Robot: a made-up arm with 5 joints.
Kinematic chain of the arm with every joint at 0, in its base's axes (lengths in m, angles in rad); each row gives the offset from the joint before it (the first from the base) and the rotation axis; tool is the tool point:
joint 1: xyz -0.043 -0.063 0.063 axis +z
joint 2: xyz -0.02 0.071 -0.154 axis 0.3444 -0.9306 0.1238
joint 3: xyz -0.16 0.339 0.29 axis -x
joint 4: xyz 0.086 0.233 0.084 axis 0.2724 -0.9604 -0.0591
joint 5: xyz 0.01 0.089 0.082 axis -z
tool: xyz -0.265 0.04 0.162
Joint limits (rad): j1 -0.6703..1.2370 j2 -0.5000..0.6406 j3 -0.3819..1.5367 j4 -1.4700..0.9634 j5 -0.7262..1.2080
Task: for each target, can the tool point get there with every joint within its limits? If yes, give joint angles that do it. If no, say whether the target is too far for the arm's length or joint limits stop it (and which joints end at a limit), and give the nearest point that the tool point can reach.
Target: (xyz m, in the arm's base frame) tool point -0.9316 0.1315 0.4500
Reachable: yes | joints 0.9758 0.5032 0.4605 -1.0639 -0.1799
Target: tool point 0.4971 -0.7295 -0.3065
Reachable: no: joint limits stop it (at a limit: joint 1, joint 3, joint 4, joint 5) | nearest point 0.4321 0.2975 -0.2751 | short by 1.030 m
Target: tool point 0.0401 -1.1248 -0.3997
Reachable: no: joint limits stop it (at a limit: joint 1, joint 2, joint 3, joint 4) | nearest point -0.5868 -0.3631 -0.1668 | short by 1.014 m
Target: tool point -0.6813 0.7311 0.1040
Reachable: yes | joints 0.4527 0.5511 0.8446 -0.8067 0.6465
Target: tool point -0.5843 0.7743 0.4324
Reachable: yes | joints -0.1651 0.5341 -0.0912 0.2615 0.6278
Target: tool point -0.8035 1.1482 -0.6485
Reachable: no: too far | nearest point -0.5672 0.7719 -0.2779 | short by 0.579 m
